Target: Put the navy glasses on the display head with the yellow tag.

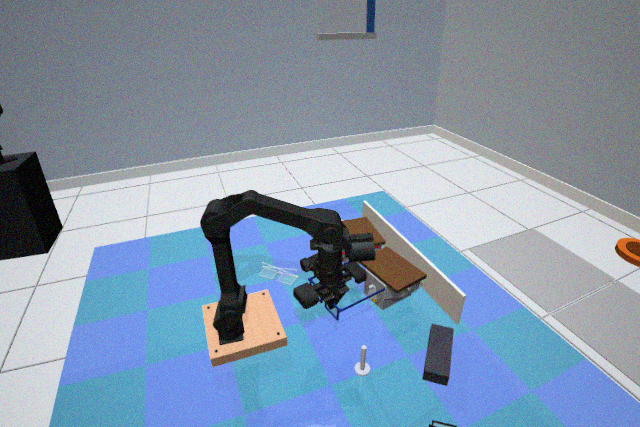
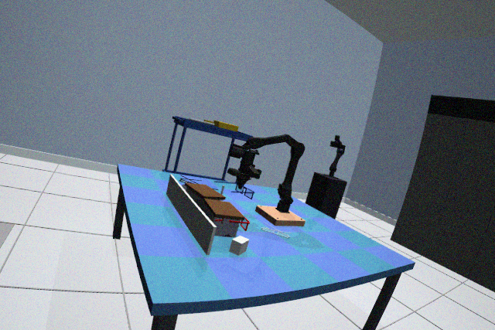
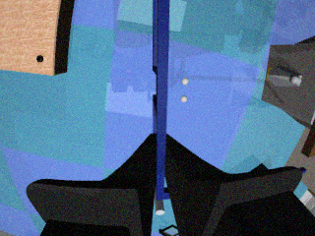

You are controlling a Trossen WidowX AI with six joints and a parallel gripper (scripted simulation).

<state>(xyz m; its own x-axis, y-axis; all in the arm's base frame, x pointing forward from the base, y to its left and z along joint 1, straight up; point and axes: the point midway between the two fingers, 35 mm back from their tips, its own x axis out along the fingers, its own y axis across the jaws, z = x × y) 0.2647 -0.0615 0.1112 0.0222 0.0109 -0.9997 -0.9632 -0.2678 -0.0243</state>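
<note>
Now: the white peg 40 mm ahead of my gripper tip, 120 mm to the right of it and 90 mm below it. From my gripper tip the other things lie so: clear glasses: 90 mm behind, 300 mm to the left, 90 mm below; dark box: 240 mm ahead, 160 mm to the right, 90 mm below; black glasses: 170 mm ahead, 350 mm to the right, 100 mm below.
</note>
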